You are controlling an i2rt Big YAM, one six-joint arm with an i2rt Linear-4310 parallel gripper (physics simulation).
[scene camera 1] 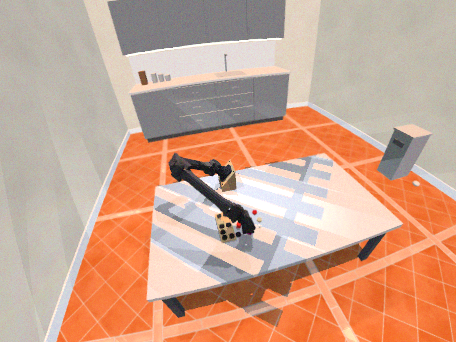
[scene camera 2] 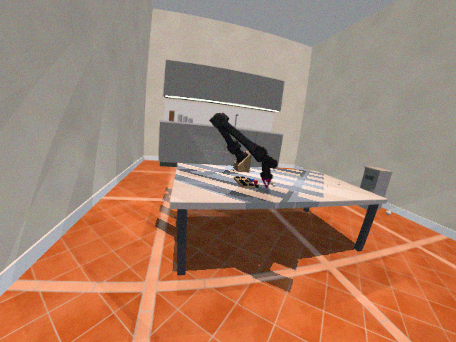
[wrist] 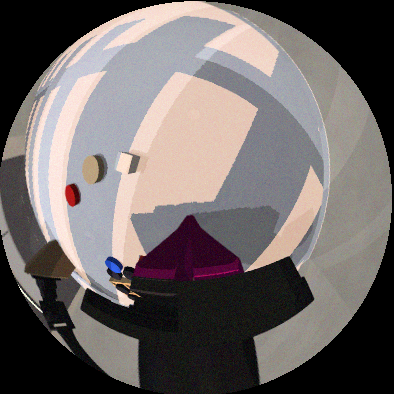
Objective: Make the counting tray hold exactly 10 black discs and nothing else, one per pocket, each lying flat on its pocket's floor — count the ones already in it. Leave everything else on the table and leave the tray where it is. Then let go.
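The wooden counting tray (scene camera 1: 225, 219) (scene camera 2: 245, 185) lies left of my gripper in both scene views, with several black discs in its pockets; the arm hides part of it. A black disc (scene camera 1: 238, 234) lies beside the tray's right edge. My gripper (scene camera 1: 249, 233) (scene camera 2: 267, 186) (wrist: 190, 219) points down over the table right of the tray. Its magenta fingers are shut on each other, holding nothing. In the wrist view a black disc (wrist: 129, 272) and part of the tray (wrist: 120, 282) show at lower left; the fingers and gripper body hide the rest.
A red block (scene camera 1: 239, 225) (scene camera 2: 256, 182) is beside the tray. A blue disc (wrist: 114, 264) is near it. A red disc (scene camera 1: 254, 212) (wrist: 73, 195), a tan disc (scene camera 1: 259, 220) (wrist: 93, 169) and a pale cube (wrist: 128, 163) lie farther off. A brown wedge-shaped stand (scene camera 1: 228, 182) (scene camera 2: 243, 164) is by the arm's base.
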